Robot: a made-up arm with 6 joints. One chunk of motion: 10 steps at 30 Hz.
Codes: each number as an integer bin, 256 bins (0 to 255) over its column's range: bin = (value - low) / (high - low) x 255, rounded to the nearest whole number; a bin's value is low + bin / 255 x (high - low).
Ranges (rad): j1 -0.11..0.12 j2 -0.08..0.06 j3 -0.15..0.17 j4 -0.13..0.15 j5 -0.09..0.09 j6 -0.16..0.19
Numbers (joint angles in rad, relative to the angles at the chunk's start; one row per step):
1: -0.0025 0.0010 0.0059 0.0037 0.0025 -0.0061
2: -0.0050 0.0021 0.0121 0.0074 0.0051 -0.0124
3: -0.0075 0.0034 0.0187 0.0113 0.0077 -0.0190
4: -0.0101 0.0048 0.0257 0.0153 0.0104 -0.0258
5: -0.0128 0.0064 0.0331 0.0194 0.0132 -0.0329
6: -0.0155 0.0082 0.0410 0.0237 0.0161 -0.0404
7: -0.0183 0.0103 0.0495 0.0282 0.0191 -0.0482
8: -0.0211 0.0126 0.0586 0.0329 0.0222 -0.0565
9: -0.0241 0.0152 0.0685 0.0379 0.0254 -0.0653
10: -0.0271 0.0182 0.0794 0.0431 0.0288 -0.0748
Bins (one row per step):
1: 119 148 124 122 131 112
2: 116 150 129 125 135 108
3: 114 152 134 129 138 103
4: 111 154 140 132 142 98
5: 108 157 146 136 146 93
6: 105 161 152 140 150 87
7: 102 164 159 144 155 81
8: 99 169 166 148 159 75
9: 95 173 174 153 163 69
10: 92 179 183 158 168 62

